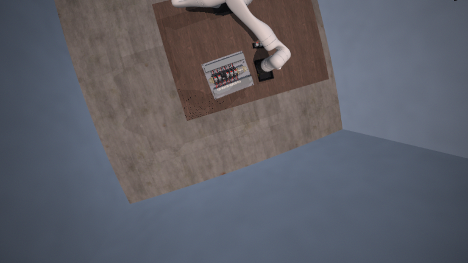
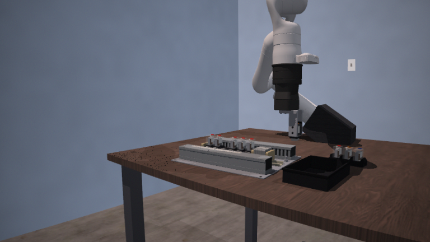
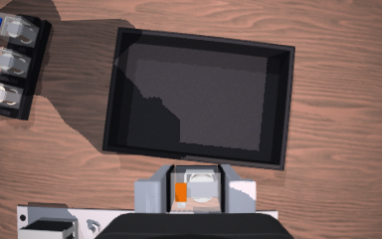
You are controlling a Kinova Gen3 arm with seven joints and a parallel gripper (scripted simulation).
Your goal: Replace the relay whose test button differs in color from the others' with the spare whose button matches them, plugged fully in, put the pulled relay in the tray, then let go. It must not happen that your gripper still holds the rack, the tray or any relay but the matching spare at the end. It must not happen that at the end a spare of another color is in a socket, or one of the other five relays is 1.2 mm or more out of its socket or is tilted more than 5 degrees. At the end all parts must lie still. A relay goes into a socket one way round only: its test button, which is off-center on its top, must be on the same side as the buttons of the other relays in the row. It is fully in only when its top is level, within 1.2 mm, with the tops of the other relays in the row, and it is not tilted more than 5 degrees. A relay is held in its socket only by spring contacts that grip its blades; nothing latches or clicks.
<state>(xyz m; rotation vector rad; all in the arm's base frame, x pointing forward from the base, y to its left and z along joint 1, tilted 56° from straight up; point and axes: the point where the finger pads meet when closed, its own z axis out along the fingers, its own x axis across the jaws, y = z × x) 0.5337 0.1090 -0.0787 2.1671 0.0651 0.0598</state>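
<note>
The black tray lies 60 mm to the left of my hand and 100 mm below it. Round my hand: black spare holder 180 mm behind, 100 mm to the left, 110 mm below.
</note>
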